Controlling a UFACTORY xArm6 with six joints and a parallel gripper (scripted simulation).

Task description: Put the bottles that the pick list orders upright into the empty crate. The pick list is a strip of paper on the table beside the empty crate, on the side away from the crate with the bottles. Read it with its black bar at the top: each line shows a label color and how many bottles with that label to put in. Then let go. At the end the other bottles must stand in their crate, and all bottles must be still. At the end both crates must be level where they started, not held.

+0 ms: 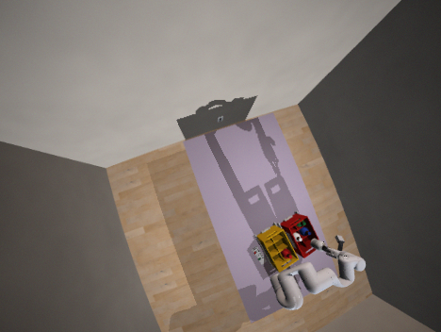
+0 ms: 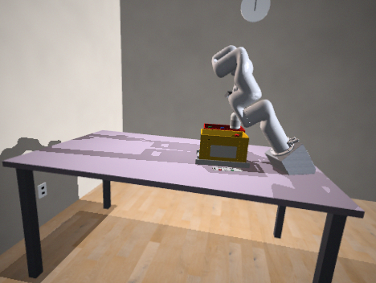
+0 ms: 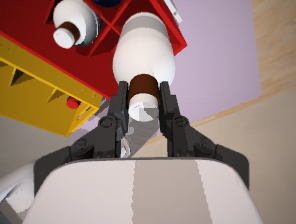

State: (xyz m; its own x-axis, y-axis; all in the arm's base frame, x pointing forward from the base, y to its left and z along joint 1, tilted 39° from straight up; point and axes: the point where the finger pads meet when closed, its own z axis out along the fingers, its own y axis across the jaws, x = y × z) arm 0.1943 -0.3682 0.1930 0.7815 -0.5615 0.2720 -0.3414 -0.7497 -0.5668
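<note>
Right now my hand is 70 mm above the white bottle. Also, from my hand: red crate 220 mm below, 70 mm to the left, 70 mm ahead; then blue-label bottle 220 mm below, 80 mm ahead, 30 mm to the left; then green-label bottle 220 mm below, 170 mm ahead, 60 mm to the left.
</note>
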